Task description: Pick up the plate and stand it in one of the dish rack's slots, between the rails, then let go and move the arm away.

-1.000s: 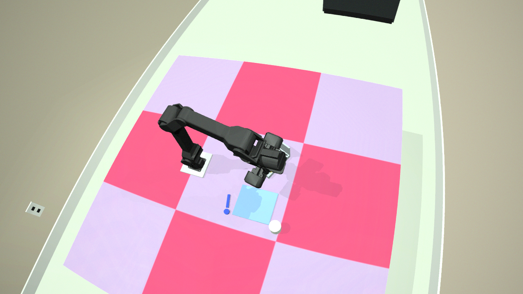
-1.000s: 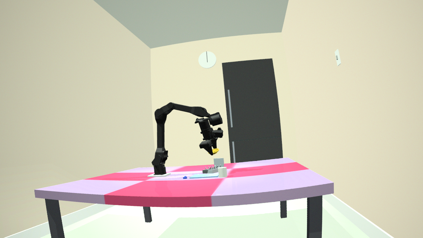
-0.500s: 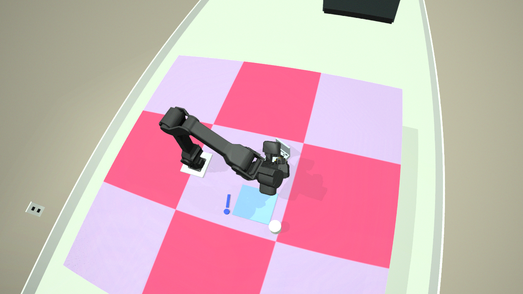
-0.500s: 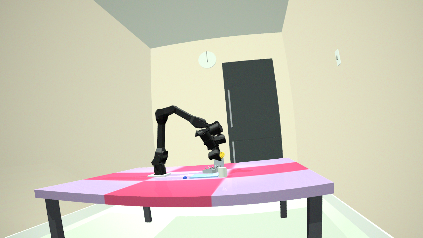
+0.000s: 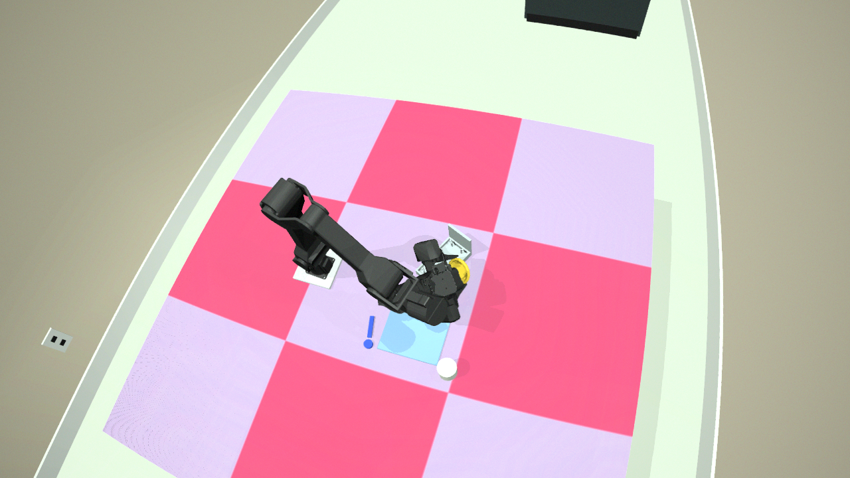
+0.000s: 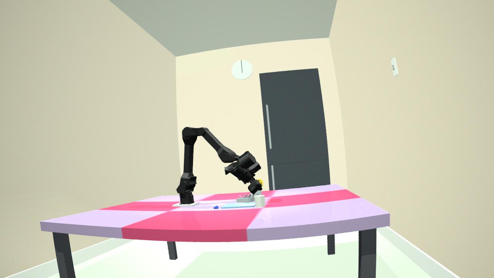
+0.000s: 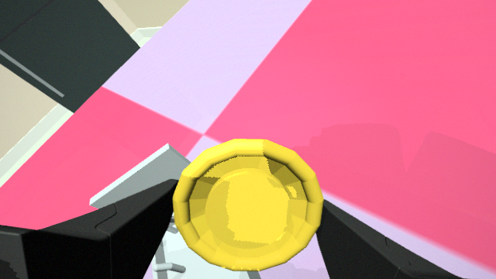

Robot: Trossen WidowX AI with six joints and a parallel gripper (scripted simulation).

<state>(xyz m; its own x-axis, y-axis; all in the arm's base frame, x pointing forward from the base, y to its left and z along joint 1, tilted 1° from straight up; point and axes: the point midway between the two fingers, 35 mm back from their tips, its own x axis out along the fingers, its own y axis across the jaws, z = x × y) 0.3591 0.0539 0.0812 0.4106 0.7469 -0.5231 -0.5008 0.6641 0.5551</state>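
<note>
Right now my gripper tip is 60 mm past the grey dish rack, 40 mm to the right of it and 60 mm above it. The rest, counted from my gripper tip: yellow plate: 10 mm to the right; light blue mat: 70 mm behind, 160 mm to the right, 80 mm below; white cup: 40 mm ahead, 220 mm to the right, 60 mm below.
</note>
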